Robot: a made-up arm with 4 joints.
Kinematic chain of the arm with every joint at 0, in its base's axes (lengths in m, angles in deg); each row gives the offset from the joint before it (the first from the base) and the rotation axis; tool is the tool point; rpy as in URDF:
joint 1: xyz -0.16 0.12 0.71 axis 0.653 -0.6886 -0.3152
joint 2: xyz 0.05 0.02 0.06 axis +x
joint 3: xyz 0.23 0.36 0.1 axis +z
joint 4: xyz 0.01 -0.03 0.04 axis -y
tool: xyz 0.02 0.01 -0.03 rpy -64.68 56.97 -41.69
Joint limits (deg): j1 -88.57..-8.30 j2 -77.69..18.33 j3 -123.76..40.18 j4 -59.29..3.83
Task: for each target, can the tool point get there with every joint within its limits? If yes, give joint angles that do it. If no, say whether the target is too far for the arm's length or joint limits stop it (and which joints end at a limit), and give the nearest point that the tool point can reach.
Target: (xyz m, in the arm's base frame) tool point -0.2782 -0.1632 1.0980
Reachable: no: joint limits stop it (at a limit: joint 1, joint 2, joint 3, joint 4) | nearest point -0.3275 -0.0303 0.3716 | short by 0.740 m
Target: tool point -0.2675 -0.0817 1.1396
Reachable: no: joint limits stop it (at a limit: joint 1, joint 2, joint 4) | nearest point 0.1047 0.4547 0.9240 | short by 0.688 m
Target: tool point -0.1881 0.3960 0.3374
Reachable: yes | joints -62.70 -27.73 -77.80 -50.84
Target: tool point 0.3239 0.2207 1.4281
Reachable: no: too far | nearest point 0.1546 0.4570 0.9190 | short by 0.586 m
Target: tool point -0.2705 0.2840 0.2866
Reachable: yes | joints -79.97 -31.58 2.85 -33.85
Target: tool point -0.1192 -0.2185 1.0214
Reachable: no: joint limits stop it (at a limit: joint 1, joint 2, joint 3) | nearest point -0.3273 -0.0316 0.3712 | short by 0.708 m
